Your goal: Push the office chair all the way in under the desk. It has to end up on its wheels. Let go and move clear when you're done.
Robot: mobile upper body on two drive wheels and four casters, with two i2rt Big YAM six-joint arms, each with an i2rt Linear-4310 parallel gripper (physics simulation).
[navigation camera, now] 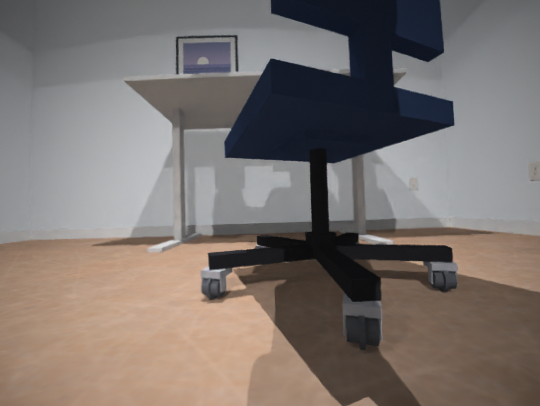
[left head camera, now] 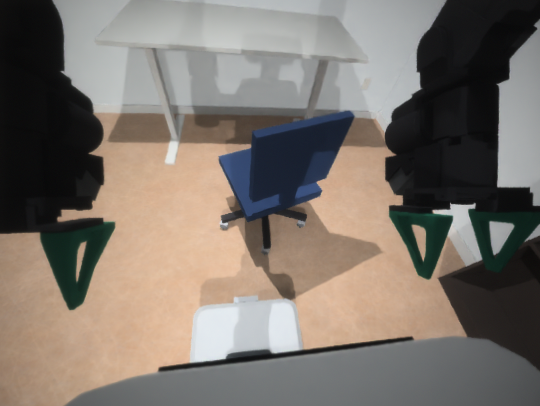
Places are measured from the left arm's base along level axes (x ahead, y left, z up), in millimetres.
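Pixels of known places: left gripper, between the fingertips: point(left head camera: 18, 310); right gripper, between the fingertips: point(left head camera: 459, 274).
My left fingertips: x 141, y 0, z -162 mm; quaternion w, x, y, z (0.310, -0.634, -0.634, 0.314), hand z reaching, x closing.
Observation:
Behind a point stands the place of what it marks.
A blue office chair point(left head camera: 295, 160) {x 770, y -446, z -601 mm} point(navigation camera: 320, 110) {x 767, y -342, z -1000 mm} stands upright on its wheels in front of the desk point(left head camera: 225, 30) {x 1748, y -141, z -460 mm} point(navigation camera: 200, 92) {x 1647, y 153, z -484 mm}, turned at an angle, its backrest toward the robot and to the right in the head view. Its seat is in front of the desk top, not under it. My left gripper is at the left of the head view, apart from the chair; one green finger shows and the other is out of the picture. My right gripper point(left head camera: 460, 245) is at the right, open and empty, its two green fingers spread, apart from the chair.
The desk's legs point(left head camera: 162, 95) {x 1839, y 376, z -954 mm} point(navigation camera: 178, 175) {x 1838, y 368, z -951 mm} stand left and right of the space under it, with a foot on the floor. A dark shelf unit point(left head camera: 492, 300) {x 212, y -1838, z -1310 mm} is at the lower right. A framed picture point(navigation camera: 207, 56) {x 2268, y 269, z 177 mm} shows above the desk. Walls are behind and to the right.

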